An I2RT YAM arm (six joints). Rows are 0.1 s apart.
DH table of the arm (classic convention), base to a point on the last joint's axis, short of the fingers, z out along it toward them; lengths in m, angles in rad. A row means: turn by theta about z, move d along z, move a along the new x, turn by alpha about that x. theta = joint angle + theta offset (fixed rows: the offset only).
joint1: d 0.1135, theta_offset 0, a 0.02, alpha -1.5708
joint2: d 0, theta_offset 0, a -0.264, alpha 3.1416
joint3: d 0, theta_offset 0.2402, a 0.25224, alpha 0
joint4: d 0, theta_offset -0.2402, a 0.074, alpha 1.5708
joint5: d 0, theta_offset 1.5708, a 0, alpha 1.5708
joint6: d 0.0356, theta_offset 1.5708, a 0, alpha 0
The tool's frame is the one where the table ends.
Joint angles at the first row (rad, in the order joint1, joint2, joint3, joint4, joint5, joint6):
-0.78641 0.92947 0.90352 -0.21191 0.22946 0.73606
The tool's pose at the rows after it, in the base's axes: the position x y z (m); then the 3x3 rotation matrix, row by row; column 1 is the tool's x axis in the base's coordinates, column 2 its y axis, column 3 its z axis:
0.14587, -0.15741, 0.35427; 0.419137, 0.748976, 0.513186; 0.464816, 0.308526, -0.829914; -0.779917, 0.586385, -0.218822
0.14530, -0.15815, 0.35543; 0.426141, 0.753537, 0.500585; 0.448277, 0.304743, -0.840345; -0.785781, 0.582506, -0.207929
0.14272, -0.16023, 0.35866; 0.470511, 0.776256, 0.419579; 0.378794, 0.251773, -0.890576; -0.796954, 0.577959, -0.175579
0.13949, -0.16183, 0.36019; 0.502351, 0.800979, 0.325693; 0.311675, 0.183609, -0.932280; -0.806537, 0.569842, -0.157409
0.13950, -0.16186, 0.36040; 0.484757, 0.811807, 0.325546; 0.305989, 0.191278, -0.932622; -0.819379, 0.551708, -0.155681
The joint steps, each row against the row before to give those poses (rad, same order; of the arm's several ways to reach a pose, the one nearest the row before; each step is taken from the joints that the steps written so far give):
-0.00002 -0.00001 -0.00002 0.01146 -0.00460 -0.04006
-0.00191 0.00001 0.00001 0.01068 0.01487 -0.00611
0.00005 -0.00001 0.00002 0.02859 0.09695 0.00001
-0.00001 -0.00001 -0.00003 0.01222 0.10375 0.00038
-0.00001 0.00000 0.00004 0.00187 0.00038 -0.02327

